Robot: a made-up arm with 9 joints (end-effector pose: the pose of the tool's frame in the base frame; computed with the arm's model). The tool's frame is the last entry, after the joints.
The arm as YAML. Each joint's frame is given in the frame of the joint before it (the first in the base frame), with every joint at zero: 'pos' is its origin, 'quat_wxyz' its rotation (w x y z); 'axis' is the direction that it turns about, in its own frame. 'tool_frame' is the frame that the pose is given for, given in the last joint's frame.
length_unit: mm
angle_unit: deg
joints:
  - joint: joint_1
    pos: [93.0, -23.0, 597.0]
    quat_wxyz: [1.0, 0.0, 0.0, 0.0]
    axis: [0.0, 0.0, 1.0]
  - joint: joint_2
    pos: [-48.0, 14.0, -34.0]
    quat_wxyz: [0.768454, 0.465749, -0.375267, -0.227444]
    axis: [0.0, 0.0, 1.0]
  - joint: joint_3
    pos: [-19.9, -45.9, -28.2]
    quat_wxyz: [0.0, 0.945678, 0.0, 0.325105]
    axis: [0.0, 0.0, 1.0]
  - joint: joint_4
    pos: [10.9, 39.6, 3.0]
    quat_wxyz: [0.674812, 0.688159, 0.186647, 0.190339]
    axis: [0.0, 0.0, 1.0]
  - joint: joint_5
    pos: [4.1, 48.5, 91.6]
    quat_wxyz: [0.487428, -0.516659, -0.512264, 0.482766]
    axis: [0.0, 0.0, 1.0]
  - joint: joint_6
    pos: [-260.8, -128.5, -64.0]
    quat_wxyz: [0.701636, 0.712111, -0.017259, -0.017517]
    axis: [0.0, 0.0, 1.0]
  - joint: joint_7
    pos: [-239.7, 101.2, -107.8]
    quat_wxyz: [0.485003, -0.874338, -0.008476, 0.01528]
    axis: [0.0, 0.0, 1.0]
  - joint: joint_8
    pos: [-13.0, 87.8, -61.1]
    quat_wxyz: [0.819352, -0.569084, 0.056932, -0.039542]
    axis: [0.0, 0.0, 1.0]
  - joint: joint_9
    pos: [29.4, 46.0, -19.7]
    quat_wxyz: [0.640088, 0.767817, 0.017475, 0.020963]
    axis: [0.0, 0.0, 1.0]
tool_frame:
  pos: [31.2, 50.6, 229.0]
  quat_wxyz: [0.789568, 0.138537, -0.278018, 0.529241]
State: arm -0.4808 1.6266 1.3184 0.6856 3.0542 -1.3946 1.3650 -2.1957 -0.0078
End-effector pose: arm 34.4 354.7 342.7 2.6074 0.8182 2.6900
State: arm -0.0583 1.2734 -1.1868 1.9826 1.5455 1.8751 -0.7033 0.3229 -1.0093
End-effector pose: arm 236.8 343.2 178.2 1.7461 1.0295 2.8319
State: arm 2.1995 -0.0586 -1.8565 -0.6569 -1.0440 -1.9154 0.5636 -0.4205 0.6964
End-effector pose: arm -57.2 16.4 440.9 -1.4339 -0.0499 2.6115
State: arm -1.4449 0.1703 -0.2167 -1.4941 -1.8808 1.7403 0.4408 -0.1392 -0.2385
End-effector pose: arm -295.4 217.3 286.5 2.8013 -0.0352 -2.6818
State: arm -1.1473 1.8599 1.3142 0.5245 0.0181 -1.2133 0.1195 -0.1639 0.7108
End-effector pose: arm -96.3 108.8 474.3 -0.3540 1.1128 0.5496
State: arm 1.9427 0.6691 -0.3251 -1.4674 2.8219 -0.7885 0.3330 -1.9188 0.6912
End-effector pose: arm 201.8 221.8 1189.4 0.4037 -1.4767 -2.3658
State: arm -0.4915 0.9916 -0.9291 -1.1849 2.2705 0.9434 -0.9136 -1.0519 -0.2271
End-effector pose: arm -94.5 597.5 718.0 -1.7558 0.5742 0.9753
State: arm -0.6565 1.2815 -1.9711 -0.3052 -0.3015 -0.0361 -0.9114 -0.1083 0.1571
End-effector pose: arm -252.0 -261.8 529.0 1.5195 -0.6620 -0.7328
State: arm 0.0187 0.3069 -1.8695 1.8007 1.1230 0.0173 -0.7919 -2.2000 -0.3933
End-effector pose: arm 184.2 612.1 563.7 3.0488 -1.1939 0.5854
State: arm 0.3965 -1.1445 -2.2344 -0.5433 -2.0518 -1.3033 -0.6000 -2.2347 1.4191
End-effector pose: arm 376.0 -202.3 267.7 -3.1017 -0.3087 -0.7506
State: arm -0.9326 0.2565 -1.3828 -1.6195 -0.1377 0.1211 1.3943 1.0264 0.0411
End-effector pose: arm -35.5 -21.1 97.3 -0.1308 0.2084 -2.6887
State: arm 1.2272 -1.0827 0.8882 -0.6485 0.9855 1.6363 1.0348 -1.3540 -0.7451
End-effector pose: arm 227.8 -689.7 428.3 -3.0792 -0.5230 -1.0483
